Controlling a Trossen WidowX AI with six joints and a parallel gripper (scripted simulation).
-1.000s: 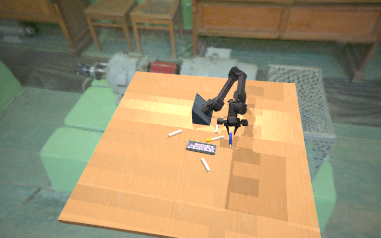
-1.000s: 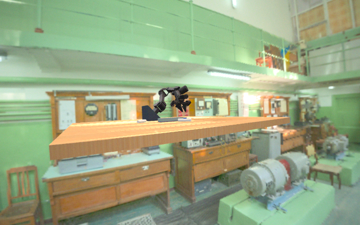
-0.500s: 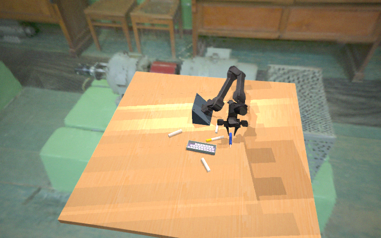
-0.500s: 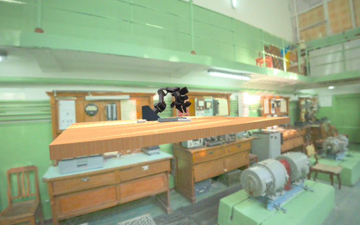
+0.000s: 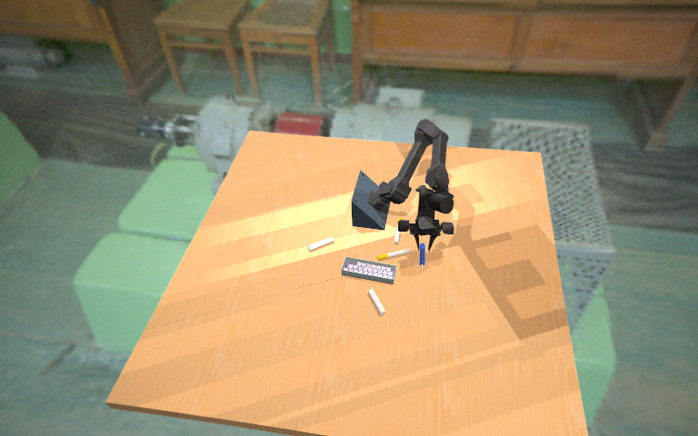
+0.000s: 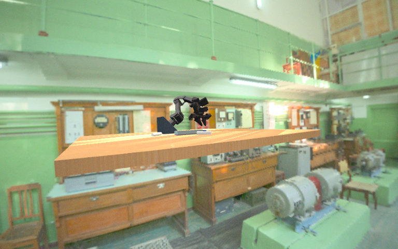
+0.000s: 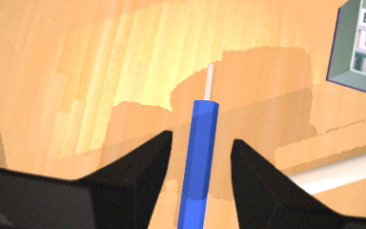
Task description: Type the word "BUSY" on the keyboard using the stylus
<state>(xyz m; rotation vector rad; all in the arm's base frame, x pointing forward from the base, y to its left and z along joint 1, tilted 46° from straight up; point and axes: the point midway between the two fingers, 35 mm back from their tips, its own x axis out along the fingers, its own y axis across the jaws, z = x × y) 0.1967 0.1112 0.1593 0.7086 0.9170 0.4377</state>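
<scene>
My gripper tip is 1 cm short of the blue stylus and 4 cm above it. Round my gripper tip: stylus tip 5 cm ahead, 4 cm below.
</scene>
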